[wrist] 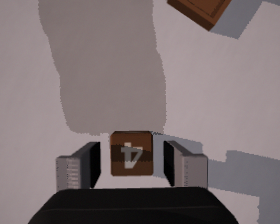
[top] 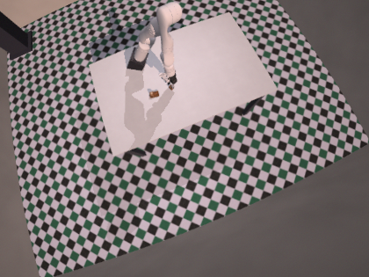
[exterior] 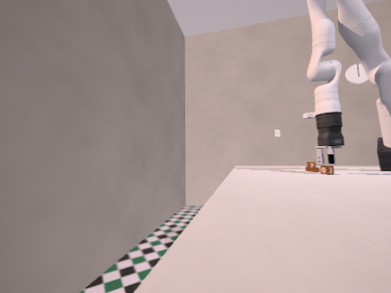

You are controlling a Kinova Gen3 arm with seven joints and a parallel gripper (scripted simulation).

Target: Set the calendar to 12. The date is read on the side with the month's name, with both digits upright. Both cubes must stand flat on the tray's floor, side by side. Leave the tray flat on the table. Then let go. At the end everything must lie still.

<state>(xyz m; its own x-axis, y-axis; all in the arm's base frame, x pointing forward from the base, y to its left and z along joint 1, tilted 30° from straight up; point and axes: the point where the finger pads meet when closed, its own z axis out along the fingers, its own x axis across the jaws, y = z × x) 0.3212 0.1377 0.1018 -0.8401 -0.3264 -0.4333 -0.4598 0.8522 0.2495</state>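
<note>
The brown cube lies 4 cm below my hand. Also, from my hand: brown wooden tray 1 cm ahead, 15 cm to the right, 5 cm below.
</note>
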